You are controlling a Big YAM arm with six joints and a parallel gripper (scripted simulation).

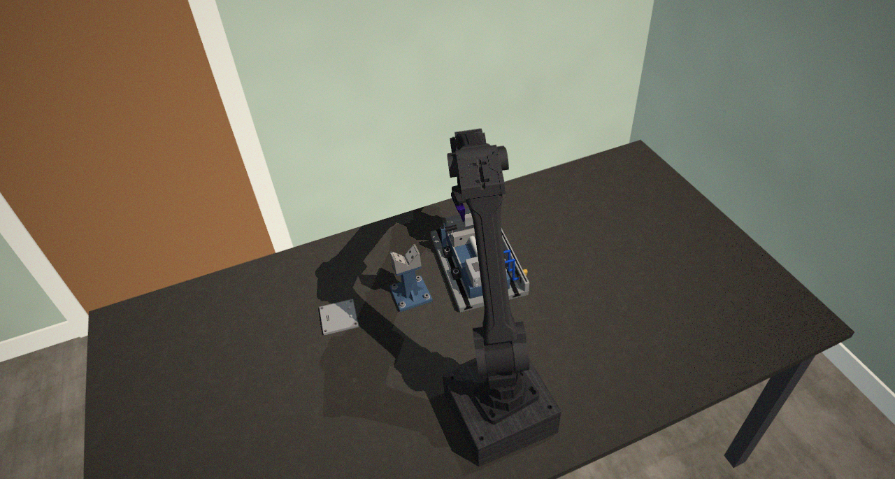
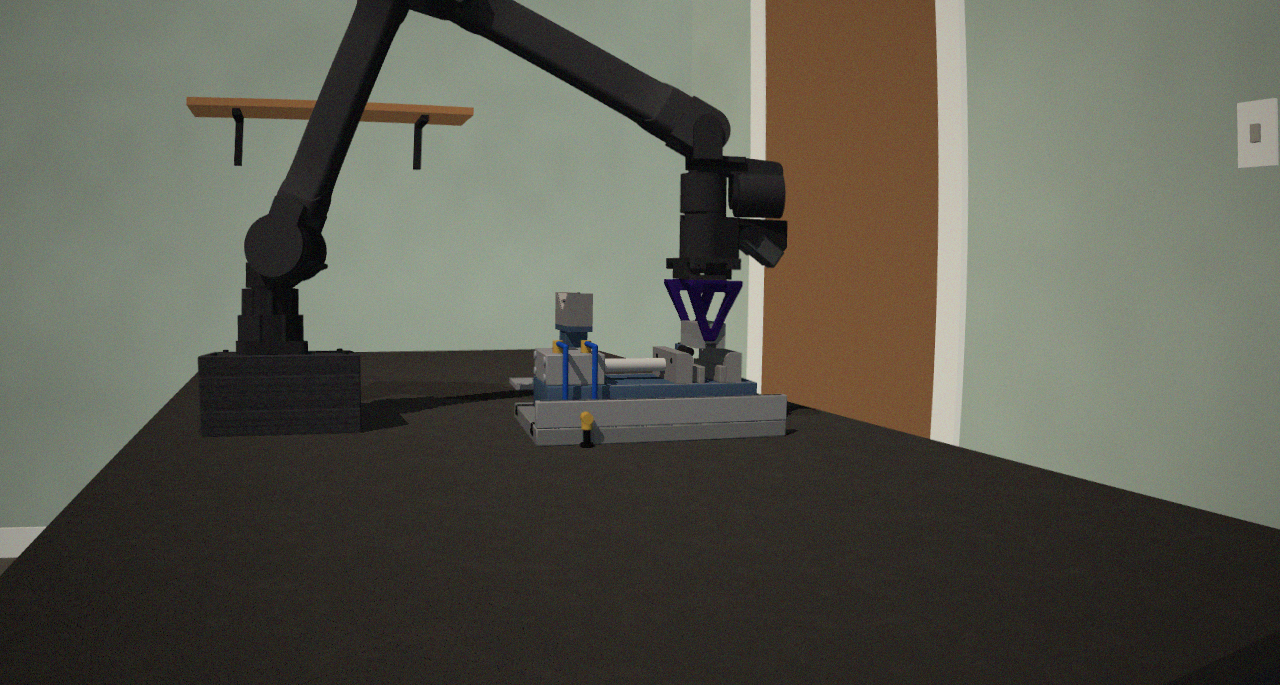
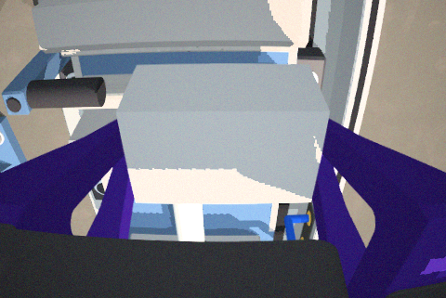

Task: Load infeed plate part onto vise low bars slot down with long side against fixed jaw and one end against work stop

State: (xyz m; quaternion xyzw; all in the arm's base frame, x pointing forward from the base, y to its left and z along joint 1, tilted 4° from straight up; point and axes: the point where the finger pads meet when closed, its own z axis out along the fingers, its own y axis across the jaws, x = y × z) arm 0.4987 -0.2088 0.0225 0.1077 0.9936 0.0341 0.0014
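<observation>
Right now my hand is 10 mm above the part. Also, from my hand: grey infeed plate 40 mm behind, 430 mm to the left, 120 mm below.
</observation>
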